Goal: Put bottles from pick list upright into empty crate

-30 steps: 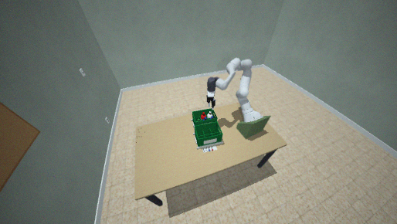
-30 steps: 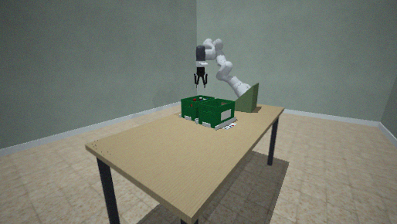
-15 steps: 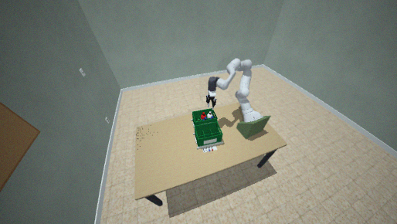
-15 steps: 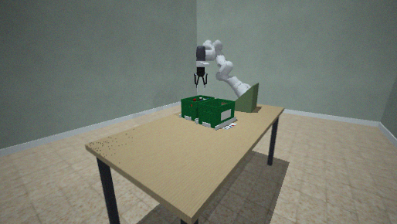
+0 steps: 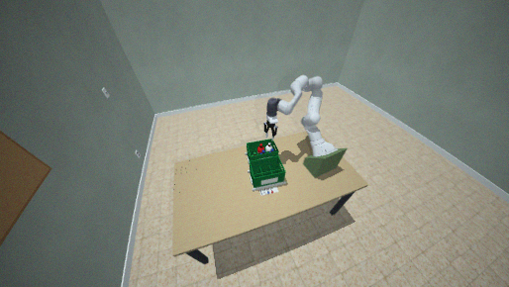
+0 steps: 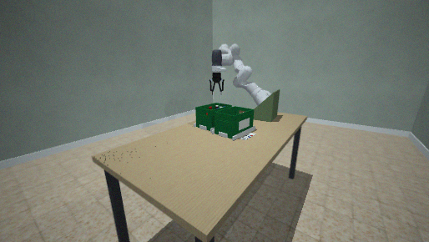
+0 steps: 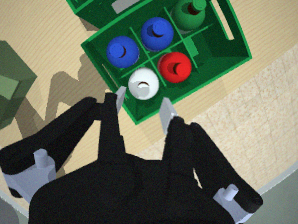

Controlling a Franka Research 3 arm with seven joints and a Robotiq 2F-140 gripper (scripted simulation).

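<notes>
Right now the white-capped bottle is 17 cm below my hand. Round my hand: blue-capped bottle: 17 cm below, 9 cm to the left; red-labelled bottle: 17 cm below, 9 cm ahead, 1 cm to the right; green-capped bottle: 18 cm ahead, 17 cm below, 9 cm to the left.
</notes>
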